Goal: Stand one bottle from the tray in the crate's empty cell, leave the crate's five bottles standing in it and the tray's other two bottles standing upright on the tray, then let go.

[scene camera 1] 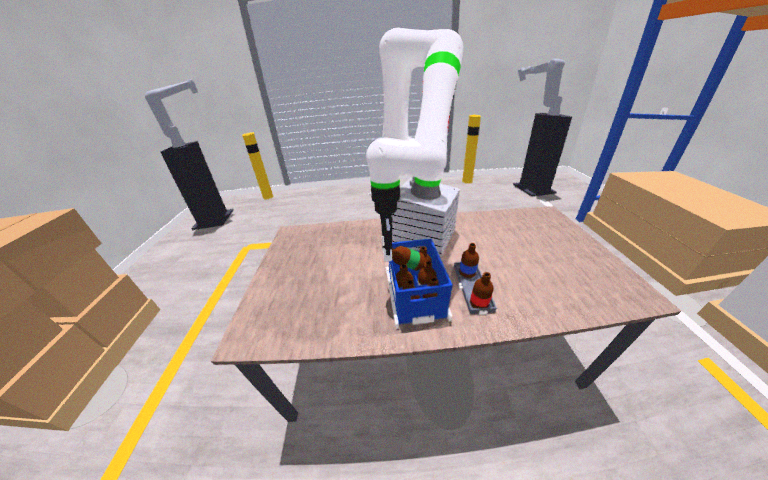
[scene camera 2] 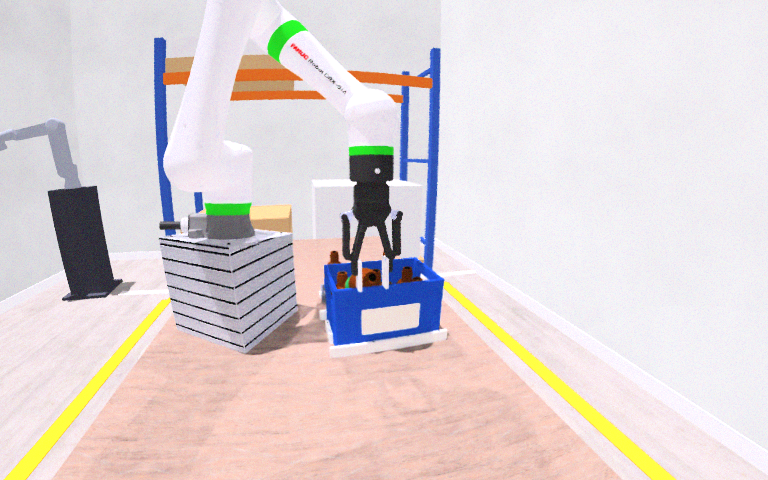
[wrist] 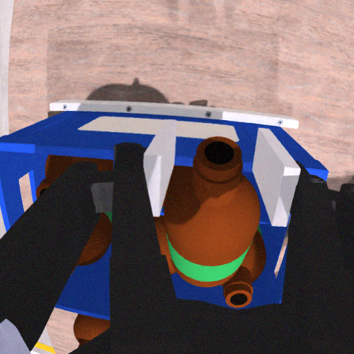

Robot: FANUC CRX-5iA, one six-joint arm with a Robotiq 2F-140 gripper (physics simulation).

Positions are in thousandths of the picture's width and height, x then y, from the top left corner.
Labels:
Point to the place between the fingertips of the gripper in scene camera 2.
485, 601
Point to a green-label bottle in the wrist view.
671, 823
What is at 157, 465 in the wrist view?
A red-label bottle.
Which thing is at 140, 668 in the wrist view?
The gripper.

